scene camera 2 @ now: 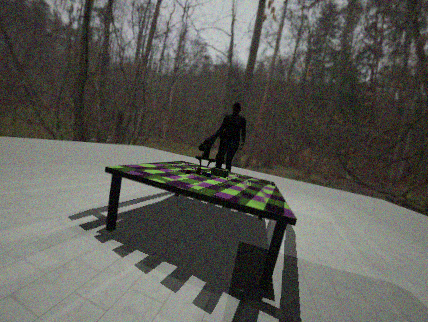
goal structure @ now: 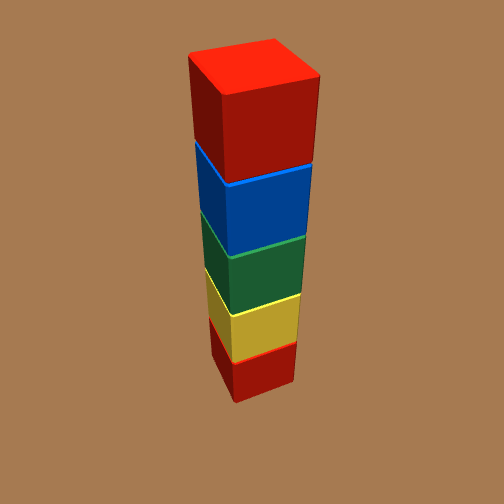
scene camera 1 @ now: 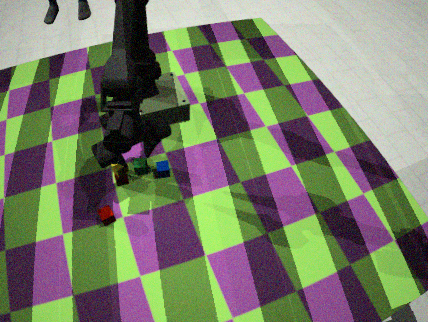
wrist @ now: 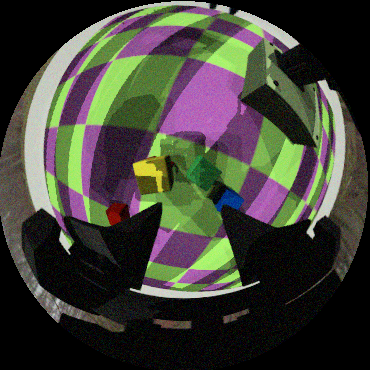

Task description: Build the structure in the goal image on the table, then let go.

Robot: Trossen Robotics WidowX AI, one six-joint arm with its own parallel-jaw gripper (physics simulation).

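Frame: origin at the arm's base, x ahead, y down, z left, level; centimetres.
Seen in the pictures: gripper, fingertip midpoint: (scene camera 2: 203, 167) (scene camera 1: 136, 162) (wrist: 192, 207); arm's base, origin of the base link: (scene camera 2: 218, 167) (scene camera 1: 146, 90).
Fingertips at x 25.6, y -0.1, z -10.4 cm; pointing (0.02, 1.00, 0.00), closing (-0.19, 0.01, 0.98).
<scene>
Pixels of each thing's top centre, then the offset from my fingertips to it. Level surfaces: height alone.
- yellow cube, middle of its top: (wrist: 150, 177) (scene camera 1: 118, 163) dx -1.8, dy +0.8, dz -4.4 cm
- second red cube, middle of its top: (scene camera 1: 120, 173) dx -1.2, dy +4.0, dz -4.8 cm
- green cube, middle of its top: (wrist: 204, 174) (scene camera 1: 139, 162) dx -2.6, dy +4.0, dz +1.2 cm
- blue cube, middle of its top: (wrist: 230, 205) (scene camera 1: 162, 165) dx +0.8, dy +4.0, dz +6.6 cm
- checkered table, its level: dy +7.3 cm
A yellow cube (scene camera 1: 116, 167) (wrist: 150, 173) sits on a second red cube (scene camera 1: 122, 178), which is mostly hidden beneath it in the wrist view. A green cube (scene camera 1: 140, 165) (wrist: 203, 172) lies on the table to their right, and a blue cube (scene camera 1: 163, 168) (wrist: 230, 200) lies beyond it, apart from it. A red cube (scene camera 1: 106, 215) (wrist: 117, 214) lies alone, nearer scene camera 1. My gripper (scene camera 1: 127, 160) (wrist: 192, 207) is open and empty, above the table near the yellow and green cubes. The cubes are too small and dark to tell in scene camera 2.
The grey base block (scene camera 1: 167, 107) (wrist: 280, 105) of the arm stands behind the cubes. The checkered table (scene camera 1: 300, 250) (scene camera 2: 240, 192) has shadows across it. A person (scene camera 2: 232, 132) stands behind the table.
</scene>
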